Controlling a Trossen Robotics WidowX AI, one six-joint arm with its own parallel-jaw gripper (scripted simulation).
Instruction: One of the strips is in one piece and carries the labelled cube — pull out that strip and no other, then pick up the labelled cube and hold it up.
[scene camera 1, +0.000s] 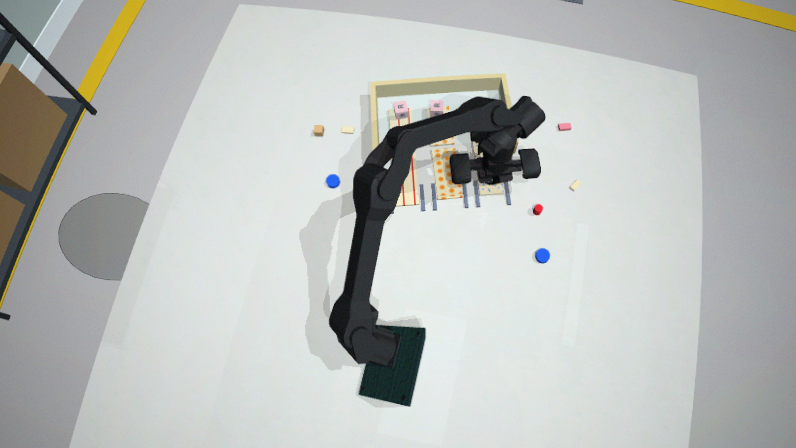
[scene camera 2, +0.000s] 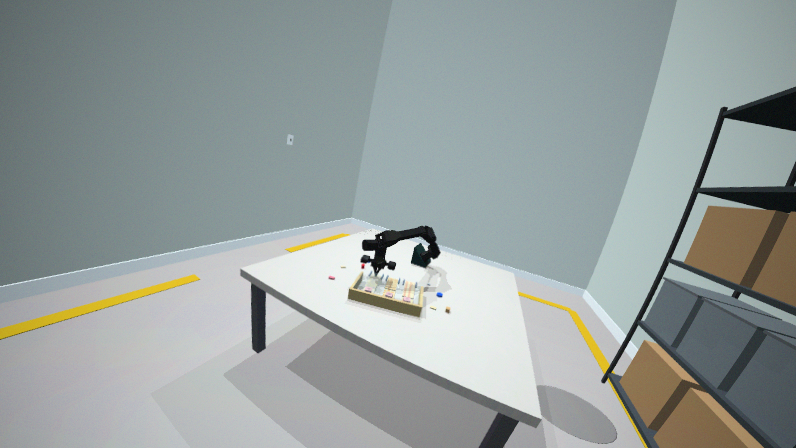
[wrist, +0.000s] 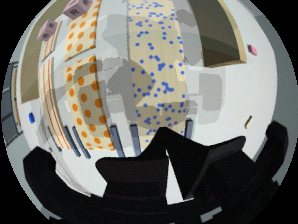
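Observation:
What I can see here is my gripper (scene camera 1: 490, 183), and the wrist view gives me a sight of the gripper too (wrist: 162, 130).

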